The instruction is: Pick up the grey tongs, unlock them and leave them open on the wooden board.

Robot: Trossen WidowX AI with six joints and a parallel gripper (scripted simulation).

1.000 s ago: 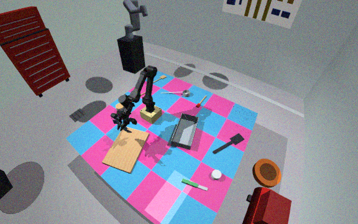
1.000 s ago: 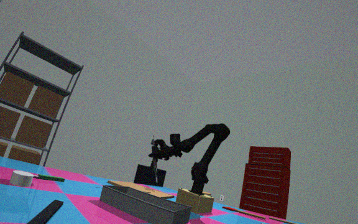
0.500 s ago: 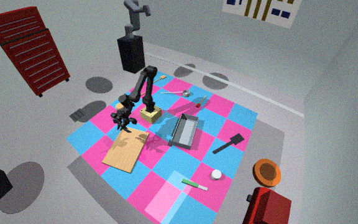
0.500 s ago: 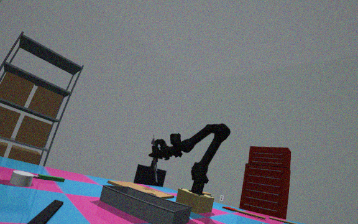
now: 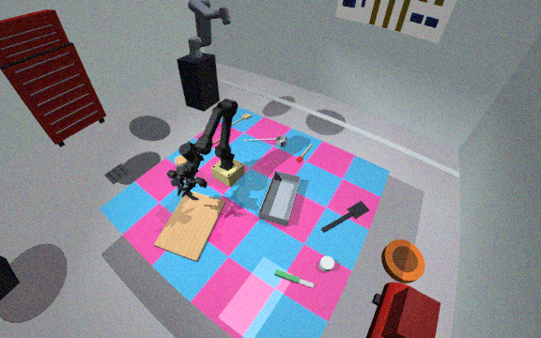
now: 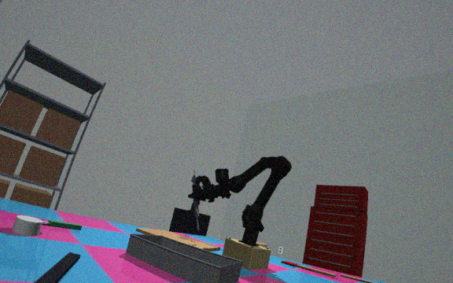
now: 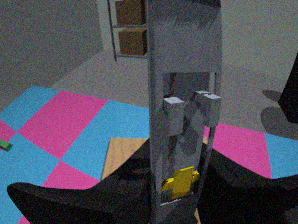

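Now: the yellow lock piece 30 mm to the left of my gripper tip, 20 mm above it and 10 mm behind it. Round my gripper tip: roasting tin: 370 mm to the left, 330 mm ahead, 200 mm below; wooden board: 220 mm below; tan cylinder: 320 mm behind, 280 mm to the left, 200 mm below.
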